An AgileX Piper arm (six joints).
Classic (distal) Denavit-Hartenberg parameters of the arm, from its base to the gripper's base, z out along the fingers. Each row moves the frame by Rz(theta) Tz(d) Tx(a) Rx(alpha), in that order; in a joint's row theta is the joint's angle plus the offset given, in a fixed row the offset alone. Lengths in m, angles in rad.
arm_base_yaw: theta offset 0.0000, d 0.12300, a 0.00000, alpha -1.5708
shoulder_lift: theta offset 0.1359, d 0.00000, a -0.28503, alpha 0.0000
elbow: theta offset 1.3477, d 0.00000, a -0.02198, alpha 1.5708
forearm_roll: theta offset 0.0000, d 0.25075, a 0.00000, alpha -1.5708
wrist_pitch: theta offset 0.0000, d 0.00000, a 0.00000, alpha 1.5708
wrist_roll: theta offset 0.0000, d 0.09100, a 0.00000, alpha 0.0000
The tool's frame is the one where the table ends.
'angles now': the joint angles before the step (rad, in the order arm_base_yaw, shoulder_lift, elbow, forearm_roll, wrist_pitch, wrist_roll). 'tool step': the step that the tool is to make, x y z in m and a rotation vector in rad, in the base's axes. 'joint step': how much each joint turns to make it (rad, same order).
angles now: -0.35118, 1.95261, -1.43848, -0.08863, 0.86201, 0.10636
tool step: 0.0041, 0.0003, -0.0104, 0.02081, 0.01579, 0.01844
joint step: 0.00002, 0.03067, -0.00806, 0.02434, -0.00236, -0.02974
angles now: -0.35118, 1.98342, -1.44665, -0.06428, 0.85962, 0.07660
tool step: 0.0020, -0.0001, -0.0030, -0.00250, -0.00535, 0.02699
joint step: -0.00002, 0.00830, -0.00021, 0.00798, -0.01540, -0.03079
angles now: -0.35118, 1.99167, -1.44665, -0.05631, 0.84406, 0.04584
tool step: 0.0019, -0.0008, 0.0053, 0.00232, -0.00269, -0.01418
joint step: -0.00007, -0.00005, -0.02228, 0.00001, 0.02121, 0.01354
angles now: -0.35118, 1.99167, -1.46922, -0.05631, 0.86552, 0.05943
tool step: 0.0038, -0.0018, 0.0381, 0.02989, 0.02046, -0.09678
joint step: -0.00006, -0.01280, -0.13974, 0.00240, 0.18634, 0.08923
